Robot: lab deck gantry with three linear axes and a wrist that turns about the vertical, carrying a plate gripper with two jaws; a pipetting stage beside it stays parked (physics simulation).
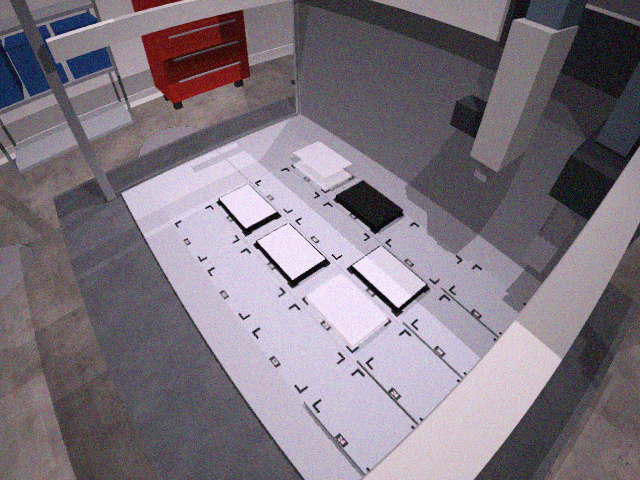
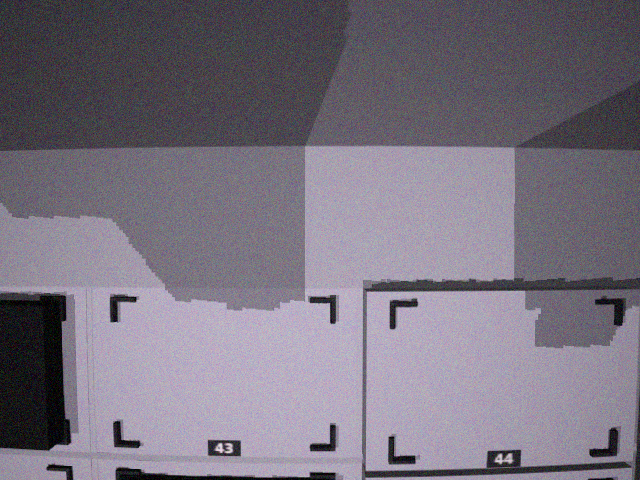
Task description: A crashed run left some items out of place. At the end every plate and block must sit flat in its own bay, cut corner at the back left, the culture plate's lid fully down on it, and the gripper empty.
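Places are measured from the robot's base along level axes (x right, y ahead, z up), in centimetres.
Where they show: gripper, fingertip midpoint: [image 1: 545, 247]; robot's base, origin of the base link: [image 1: 176, 224].
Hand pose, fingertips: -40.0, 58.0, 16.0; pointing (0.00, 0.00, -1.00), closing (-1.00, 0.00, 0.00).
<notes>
Things, the pixels of their centre, and the offset from my fingertips, as dx, dy, dz. "pt": a spot on its surface instead.
- black block, body centre: [image 1: 369, 203] +3.6, -35.1, -14.7
- front left bay, surface spot: [image 1: 248, 206] pt +25.1, -50.9, -14.5
- bay 33, surface spot: [image 1: 390, 276] pt +14.4, -18.4, -14.5
- low white plate, body centre: [image 1: 346, 308] +25.0, -18.8, -15.3
A clear, pale item [image 1: 323, 157] with a raised upper pane stands at the back left bay; whether that pane is a lid is unclear. A black block [image 1: 369, 204] [image 2: 23, 372] sits in the bay to its right. White-topped plates with black skirts stand in the front left bay [image 1: 248, 206], the bay beside it [image 1: 292, 250] and bay 33 [image 1: 390, 276]. A low white plate [image 1: 346, 310] lies in bay 23. Cut corners are too small to tell. The gripper's dark carriage body [image 1: 584, 175] is high at the back right, apart from the plates; its jaws cannot be made out.
The parked-type pipetting stage [image 1: 511, 98] hangs at the back, left of the gripper carriage. Bay labels 43 [image 2: 223, 447] and 44 [image 2: 503, 458] show with black corner marks. A pale frame beam [image 1: 537, 341] crosses the front right, and a thin post [image 1: 77, 118] stands at left.
</notes>
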